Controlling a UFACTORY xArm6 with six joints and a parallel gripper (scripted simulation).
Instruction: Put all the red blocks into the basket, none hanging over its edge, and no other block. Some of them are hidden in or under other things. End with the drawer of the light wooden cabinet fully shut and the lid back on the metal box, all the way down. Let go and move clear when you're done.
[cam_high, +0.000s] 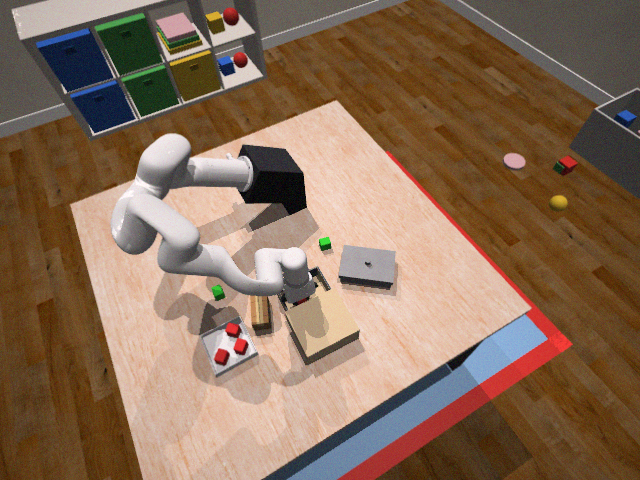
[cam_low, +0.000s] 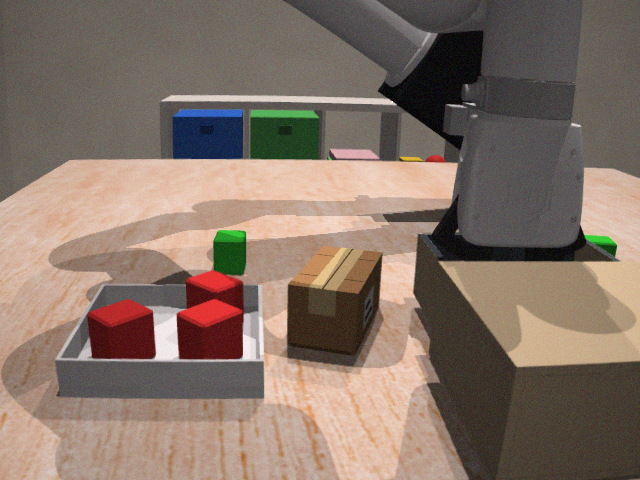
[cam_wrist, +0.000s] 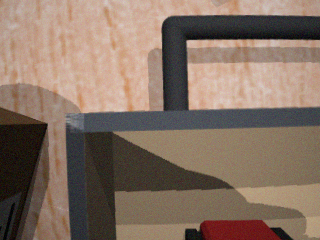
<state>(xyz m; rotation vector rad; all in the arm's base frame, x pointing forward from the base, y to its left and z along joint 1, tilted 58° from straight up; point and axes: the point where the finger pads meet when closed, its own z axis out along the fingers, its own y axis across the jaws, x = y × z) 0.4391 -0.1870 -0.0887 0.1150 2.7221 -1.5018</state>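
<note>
My hand is 20 mm to the right of the drawer and 10 mm past it. The rest, counted from my hand: grey lid: 270 mm to the left, 10 mm ahead, 10 mm above; light wooden cabinet: 60 mm ahead, 20 mm to the left; cardboard box: 140 mm to the right, 30 mm behind.
</note>
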